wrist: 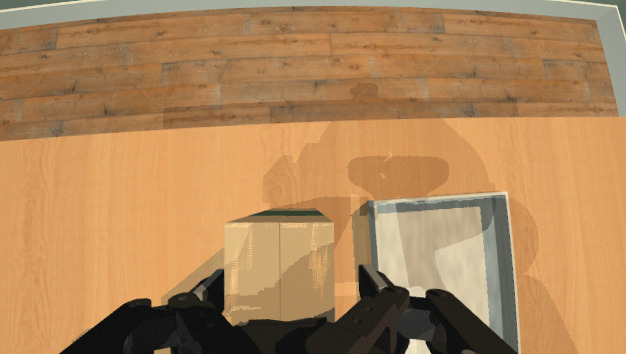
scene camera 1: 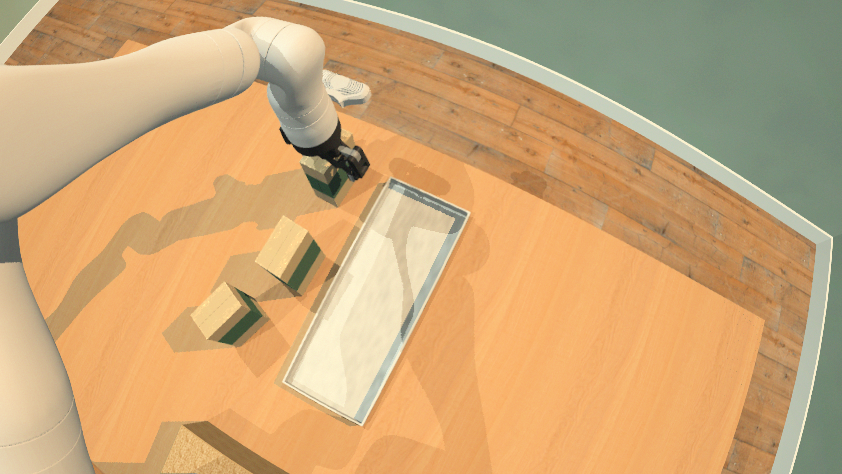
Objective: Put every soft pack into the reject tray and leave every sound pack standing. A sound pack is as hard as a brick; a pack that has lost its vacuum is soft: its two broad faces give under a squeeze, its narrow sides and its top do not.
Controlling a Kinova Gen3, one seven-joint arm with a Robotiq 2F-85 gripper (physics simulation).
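Places are measured from the arm's base along level axes (x right, y back, z down), in millimetres.
Pixels of known places: gripper, fingertip midpoint: (wrist: 294, 281) (scene camera 1: 331, 165).
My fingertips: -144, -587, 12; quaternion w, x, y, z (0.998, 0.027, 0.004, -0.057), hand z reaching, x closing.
Behind a point stands the place of what it marks, as x, y, z.
A tan pack with a green band (scene camera 1: 334, 186) {-122, -564, 26} (wrist: 280, 270) {-150, -610, -41} stands upright at the far end of the row, partly hidden by the gripper in the scene view. My gripper (scene camera 1: 357, 164) (wrist: 294, 281) {-144, -587, 12} is open and empty at this pack. In the wrist view its fingers stand on either side of the pack's top, with a wider gap at the right finger; their exact height is hard to tell. A middle pack (scene camera 1: 289, 254) {-87, -428, -42} and a near pack (scene camera 1: 227, 314) {-114, -298, -41} stand upright in the scene view. The pale reject tray (scene camera 1: 365, 306) {20, -442, 96} (wrist: 465, 270) {43, -578, 96} holds no pack in the parts that show.
The tray lies beside the row, close to the far pack's right in the wrist view. A tan, rough-surfaced object (scene camera 1: 197, 453) {-45, -67, 0} shows at the bottom edge of the scene view. A white shoe-like object (scene camera 1: 347, 89) lies beyond the table's far edge, behind the arm (scene camera 1: 294, 58) {-100, -560, -328}.
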